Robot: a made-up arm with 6 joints.
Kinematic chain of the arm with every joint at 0, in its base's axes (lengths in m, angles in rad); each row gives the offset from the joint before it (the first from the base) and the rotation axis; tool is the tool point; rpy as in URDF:
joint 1: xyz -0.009 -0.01 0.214 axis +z
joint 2: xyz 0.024 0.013 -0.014 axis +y
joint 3: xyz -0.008 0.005 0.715 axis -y
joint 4: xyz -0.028 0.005 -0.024 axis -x
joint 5: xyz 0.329 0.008 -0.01 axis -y
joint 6: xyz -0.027 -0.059 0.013 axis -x
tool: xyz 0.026 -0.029 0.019 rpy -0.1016 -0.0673 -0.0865
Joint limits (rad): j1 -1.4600..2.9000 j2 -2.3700..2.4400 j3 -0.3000..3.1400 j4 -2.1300..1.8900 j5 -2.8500..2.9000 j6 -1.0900..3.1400
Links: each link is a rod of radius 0.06 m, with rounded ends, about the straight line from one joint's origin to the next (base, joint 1, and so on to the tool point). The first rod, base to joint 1, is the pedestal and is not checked.
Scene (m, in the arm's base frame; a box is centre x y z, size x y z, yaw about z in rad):
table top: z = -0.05
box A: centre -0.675 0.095 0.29 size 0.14 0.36 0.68 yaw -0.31
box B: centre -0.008 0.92 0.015 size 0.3 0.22 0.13 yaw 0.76
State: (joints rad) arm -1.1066 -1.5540 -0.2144 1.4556 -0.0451 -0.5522
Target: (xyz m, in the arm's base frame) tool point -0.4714 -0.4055 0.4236
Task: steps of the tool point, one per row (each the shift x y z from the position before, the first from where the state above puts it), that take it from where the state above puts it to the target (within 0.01 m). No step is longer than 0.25 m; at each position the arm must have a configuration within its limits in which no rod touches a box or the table.
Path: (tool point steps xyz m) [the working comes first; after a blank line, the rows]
Joints at the target: 0.6092 -1.6510 -0.3000 0.2268 -0.0338 -1.0395
Straight joint move there: touches box A.

1: -0.0412 -0.1521 0.1712
2: 0.0296 -0.1745 0.1345
3: 0.1004 -0.1649 0.0881
4: 0.1572 -0.1261 0.0354
5: 0.1894 -0.0667 -0.0190
6: 0.1908 0.0008 -0.0711
7: -0.1884 0.0292 0.0550
8: -0.1933 -0.0158 -0.0018
9: -0.1744 -0.0575 -0.0570
10: -0.1353 -0.0882 -0.1060
11: -0.0826 -0.1017 -0.1451
12: -0.0246 -0.0955 -0.1713

